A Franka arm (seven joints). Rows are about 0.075 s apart.
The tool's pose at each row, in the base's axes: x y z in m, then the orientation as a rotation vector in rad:
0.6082, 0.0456, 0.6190, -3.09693, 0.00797, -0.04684
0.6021, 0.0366, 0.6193, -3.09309, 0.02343, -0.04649
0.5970, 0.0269, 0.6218, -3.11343, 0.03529, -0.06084
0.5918, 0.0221, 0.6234, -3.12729, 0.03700, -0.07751
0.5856, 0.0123, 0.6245, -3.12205, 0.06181, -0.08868
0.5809, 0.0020, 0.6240, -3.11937, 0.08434, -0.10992
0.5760, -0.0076, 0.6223, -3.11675, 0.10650, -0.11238
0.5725, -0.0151, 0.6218, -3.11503, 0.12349, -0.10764
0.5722, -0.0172, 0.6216, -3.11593, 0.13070, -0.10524
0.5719, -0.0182, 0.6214, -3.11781, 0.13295, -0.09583
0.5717, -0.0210, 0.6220, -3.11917, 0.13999, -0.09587
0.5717, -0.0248, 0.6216, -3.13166, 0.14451, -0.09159
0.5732, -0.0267, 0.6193, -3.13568, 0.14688, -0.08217
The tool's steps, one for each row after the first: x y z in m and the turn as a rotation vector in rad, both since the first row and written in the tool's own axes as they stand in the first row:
-0.0060, 0.0090, -0.0009, 0.00362, 0.00002, 0.01006
-0.0110, 0.0186, -0.0040, -0.01716, 0.00926, 0.01706
-0.0161, 0.0234, -0.0059, -0.03139, 0.01980, 0.01760
-0.0222, 0.0331, -0.0076, -0.02706, 0.02737, 0.03343
-0.0269, 0.0435, -0.0077, -0.02575, 0.04133, 0.04760
-0.0318, 0.0531, -0.0066, -0.02410, 0.04326, 0.06183
-0.0352, 0.0607, -0.0066, -0.02301, 0.04050, 0.07284
-0.0355, 0.0628, -0.0065, -0.02419, 0.03904, 0.07745
-0.0358, 0.0638, -0.0063, -0.02590, 0.03301, 0.07896
-0.0360, 0.0666, -0.0070, -0.02763, 0.03311, 0.08340
-0.0360, 0.0704, -0.0068, -0.04023, 0.03023, 0.08580
-0.0346, 0.0724, -0.0046, -0.04413, 0.02420, 0.08728

